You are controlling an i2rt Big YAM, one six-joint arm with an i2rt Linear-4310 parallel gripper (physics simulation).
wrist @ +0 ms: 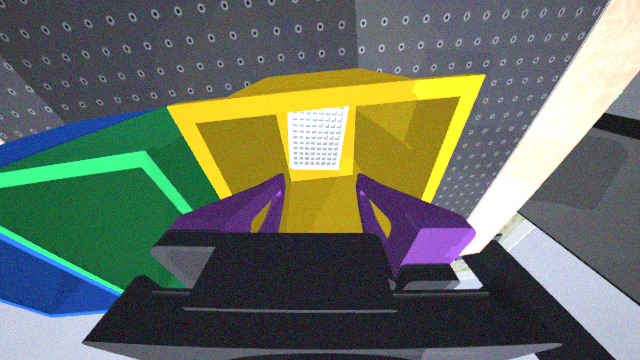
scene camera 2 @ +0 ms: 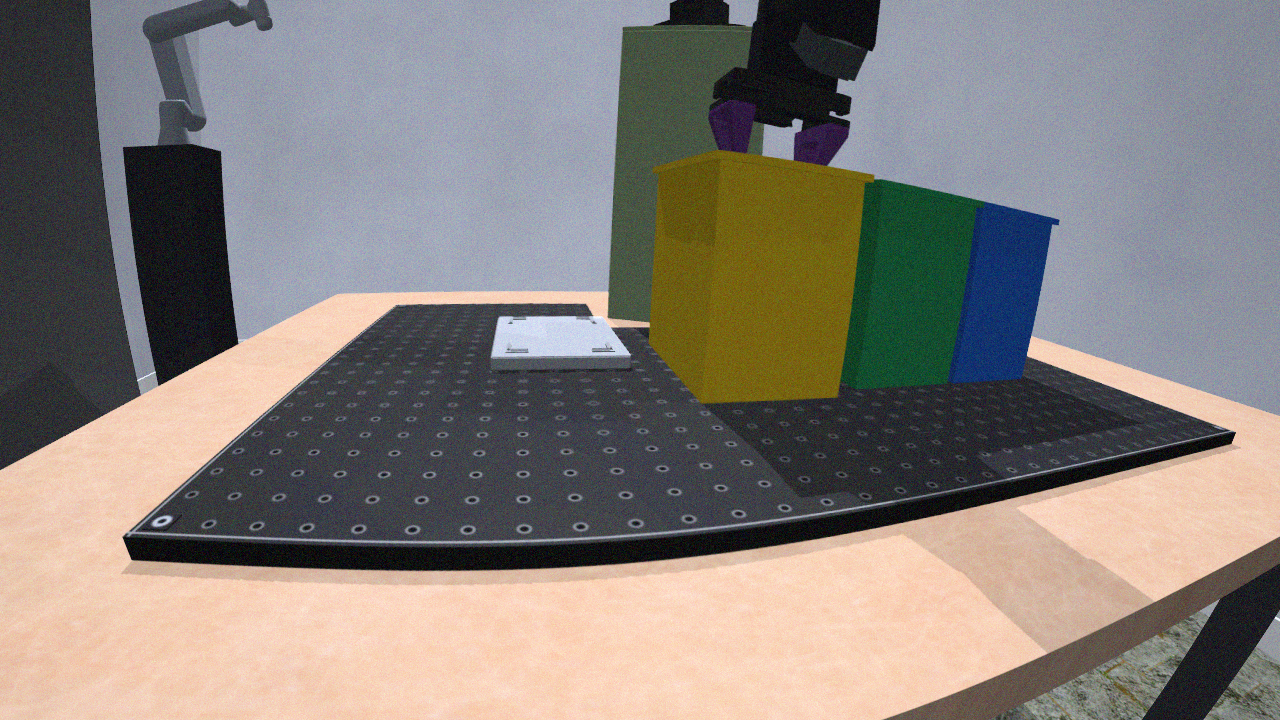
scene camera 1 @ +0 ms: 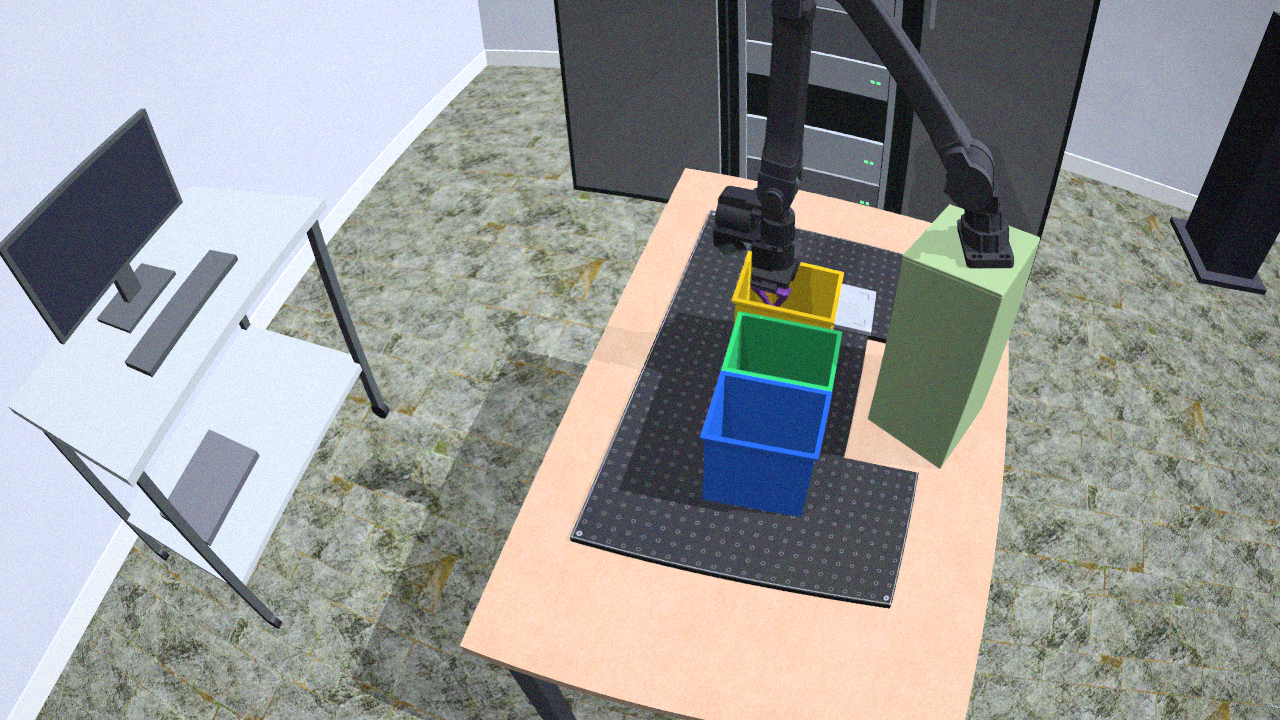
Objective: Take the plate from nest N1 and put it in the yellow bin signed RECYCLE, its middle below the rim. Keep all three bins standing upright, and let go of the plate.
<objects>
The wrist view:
my gripper: 320, 180
yellow bin: 401, 132
green bin: 97, 204
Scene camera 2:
yellow bin: 755, 257
green bin: 915, 243
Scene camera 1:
my gripper: 776, 298
yellow bin: 813, 300
green bin: 760, 346
</objects>
